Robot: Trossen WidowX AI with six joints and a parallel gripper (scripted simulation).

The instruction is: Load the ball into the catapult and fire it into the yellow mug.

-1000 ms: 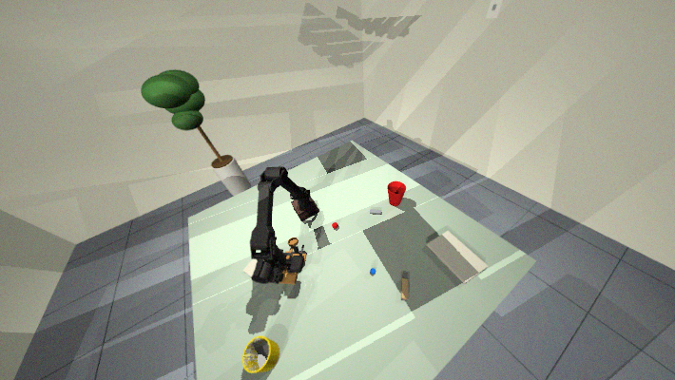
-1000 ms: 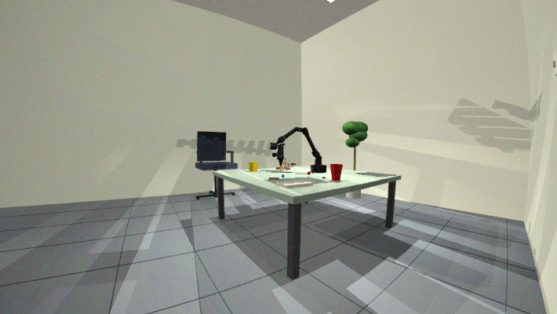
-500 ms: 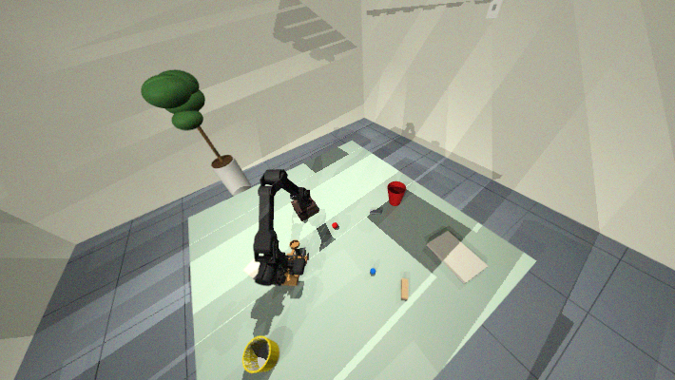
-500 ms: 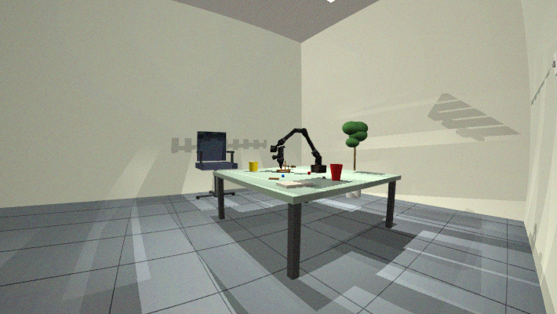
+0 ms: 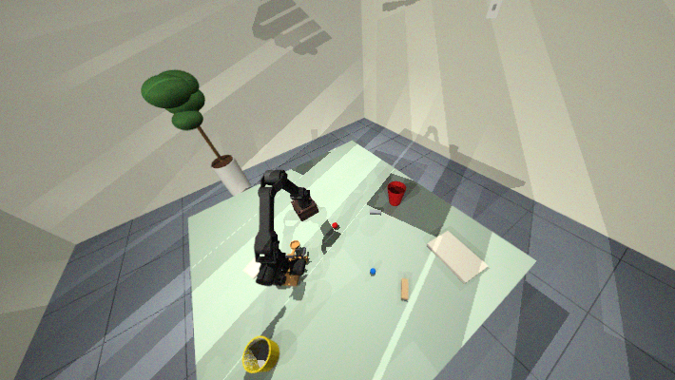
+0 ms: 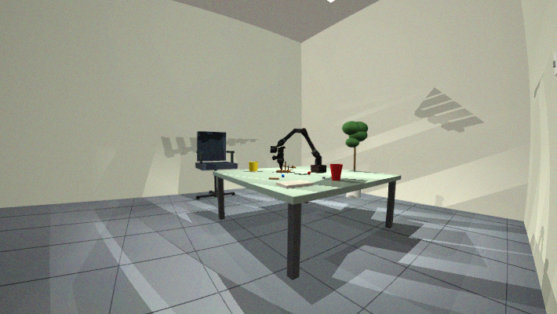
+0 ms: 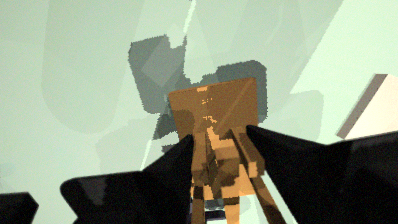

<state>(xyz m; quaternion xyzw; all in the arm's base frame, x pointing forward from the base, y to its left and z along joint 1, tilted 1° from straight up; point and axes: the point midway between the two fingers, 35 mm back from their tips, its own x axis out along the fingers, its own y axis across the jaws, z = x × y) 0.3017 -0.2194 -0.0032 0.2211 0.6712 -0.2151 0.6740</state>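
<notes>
The red ball lies 110 mm behind my gripper tip, 300 mm to the left of it and 20 mm below it. Round my gripper tip: white card: 140 mm behind, 140 mm to the right, 30 mm below; then yellow mug: 220 mm ahead, 170 mm to the right; then orange catapult: 50 mm behind, 60 mm to the left, 20 mm above.
</notes>
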